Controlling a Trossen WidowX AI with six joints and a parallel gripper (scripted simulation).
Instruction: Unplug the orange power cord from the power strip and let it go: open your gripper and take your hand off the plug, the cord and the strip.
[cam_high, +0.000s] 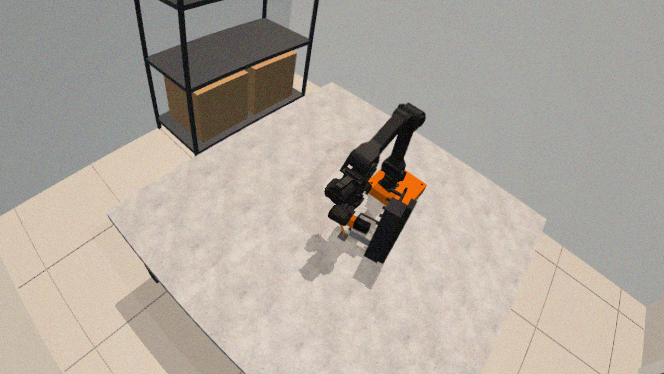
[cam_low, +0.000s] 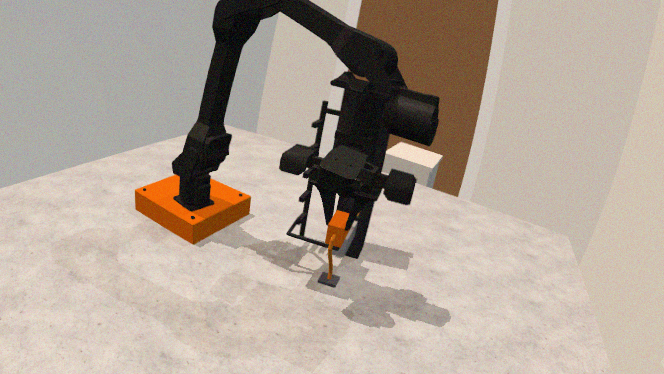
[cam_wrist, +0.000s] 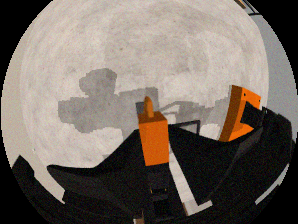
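The orange plug is 30 mm to the left of my gripper tip and 10 mm behind it. Round my gripper tip: grey end piece: 100 mm below, 10 mm to the left.
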